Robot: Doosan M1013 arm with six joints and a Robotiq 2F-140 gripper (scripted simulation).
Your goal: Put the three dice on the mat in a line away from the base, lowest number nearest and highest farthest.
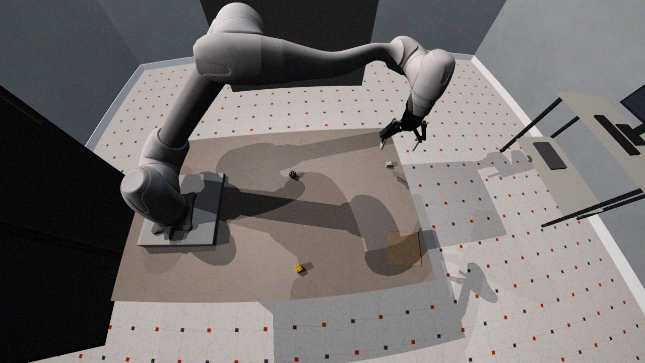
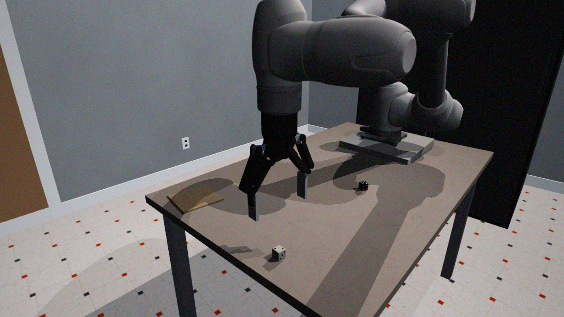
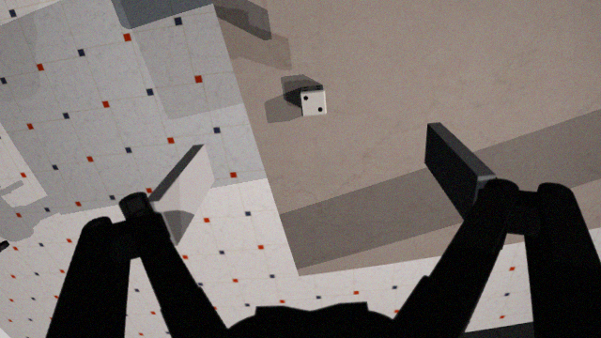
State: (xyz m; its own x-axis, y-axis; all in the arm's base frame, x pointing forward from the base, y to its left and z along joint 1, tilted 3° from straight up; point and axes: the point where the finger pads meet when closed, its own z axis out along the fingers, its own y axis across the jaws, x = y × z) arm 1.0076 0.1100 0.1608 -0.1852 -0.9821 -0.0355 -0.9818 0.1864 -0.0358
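The grey die is 140 mm below my hand. The rest, counted from my hand: tan mat: 410 mm to the right, 150 mm below, 60 mm behind; then black die: 470 mm behind, 140 mm below, 10 mm to the left; then yellow die: 500 mm behind, 410 mm to the right, 140 mm below.
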